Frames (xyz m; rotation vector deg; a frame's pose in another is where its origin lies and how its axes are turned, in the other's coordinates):
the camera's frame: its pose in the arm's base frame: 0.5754 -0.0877 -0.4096 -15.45 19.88 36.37
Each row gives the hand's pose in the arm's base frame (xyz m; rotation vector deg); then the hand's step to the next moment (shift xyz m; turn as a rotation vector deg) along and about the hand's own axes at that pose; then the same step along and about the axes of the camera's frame.
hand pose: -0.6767 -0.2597 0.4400 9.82 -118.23 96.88
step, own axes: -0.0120 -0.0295 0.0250 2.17 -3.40 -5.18
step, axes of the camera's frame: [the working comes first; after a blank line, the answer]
step, axes of the arm's base frame: 0.0150 -0.0331 0.0179 0.78 4.55 4.67

-0.0133 -0.0373 0.0082 1.15 2.39 6.00
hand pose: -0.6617 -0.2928 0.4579 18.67 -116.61 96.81
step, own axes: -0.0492 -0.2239 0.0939 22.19 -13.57 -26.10
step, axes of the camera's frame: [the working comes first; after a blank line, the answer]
step, axes of the arm's base frame: 0.1278 -0.1444 0.1556 -7.44 24.98 26.05

-0.0419 -0.2123 0.1206 -2.66 20.31 30.63
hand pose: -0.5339 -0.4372 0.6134 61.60 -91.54 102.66
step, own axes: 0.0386 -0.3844 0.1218 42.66 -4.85 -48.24
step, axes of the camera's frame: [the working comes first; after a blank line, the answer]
step, axes of the arm's base frame: 0.3125 -0.0540 0.2521 -30.80 42.28 37.87

0.1066 -0.2699 0.2826 -15.72 46.49 41.97
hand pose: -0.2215 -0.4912 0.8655 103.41 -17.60 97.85
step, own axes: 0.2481 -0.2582 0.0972 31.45 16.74 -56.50
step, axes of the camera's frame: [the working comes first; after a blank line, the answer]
step, axes of the arm's base frame: 0.2583 0.2052 0.1697 -51.24 27.55 32.83

0.2356 -0.0245 0.2856 -36.87 48.42 27.52
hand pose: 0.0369 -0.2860 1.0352 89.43 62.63 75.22
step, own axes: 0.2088 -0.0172 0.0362 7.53 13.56 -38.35
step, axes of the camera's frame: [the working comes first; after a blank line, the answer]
step, axes of the arm's base frame: 0.0518 0.2023 0.0401 -35.72 4.88 20.29

0.1301 0.1189 0.1189 -32.26 23.03 11.84
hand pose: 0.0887 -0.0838 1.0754 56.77 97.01 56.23
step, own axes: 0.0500 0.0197 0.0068 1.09 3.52 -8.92
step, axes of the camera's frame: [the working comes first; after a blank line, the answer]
step, axes of the arm's base frame: -0.0029 0.0541 0.0008 -8.07 0.66 5.26

0.0261 0.0435 0.0189 -7.79 4.77 3.13
